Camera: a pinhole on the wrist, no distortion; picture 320 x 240 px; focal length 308.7 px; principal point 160.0 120.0 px. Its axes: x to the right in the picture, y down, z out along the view. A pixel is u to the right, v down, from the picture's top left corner.
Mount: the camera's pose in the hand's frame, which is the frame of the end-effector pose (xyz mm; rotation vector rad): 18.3 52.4 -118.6 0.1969 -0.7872 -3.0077
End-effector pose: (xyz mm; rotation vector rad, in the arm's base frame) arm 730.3 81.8 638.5 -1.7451 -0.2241 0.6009
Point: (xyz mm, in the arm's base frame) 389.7 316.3 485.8
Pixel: 216.7 227.9
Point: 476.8 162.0 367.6
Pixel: 208.1 104.6
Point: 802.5 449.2 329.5
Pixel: outside the picture
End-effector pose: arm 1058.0 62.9 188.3 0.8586 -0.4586 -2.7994
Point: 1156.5 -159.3 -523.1
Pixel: behind the camera
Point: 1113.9 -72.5 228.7
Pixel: 244.6 26.3
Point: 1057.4 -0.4 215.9
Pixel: outside the picture
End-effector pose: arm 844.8 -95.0 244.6 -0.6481 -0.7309 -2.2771
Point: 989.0 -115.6 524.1
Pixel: 63.5 149.3
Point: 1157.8 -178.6 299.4
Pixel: outside the picture
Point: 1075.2 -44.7 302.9
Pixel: 292.5 162.5
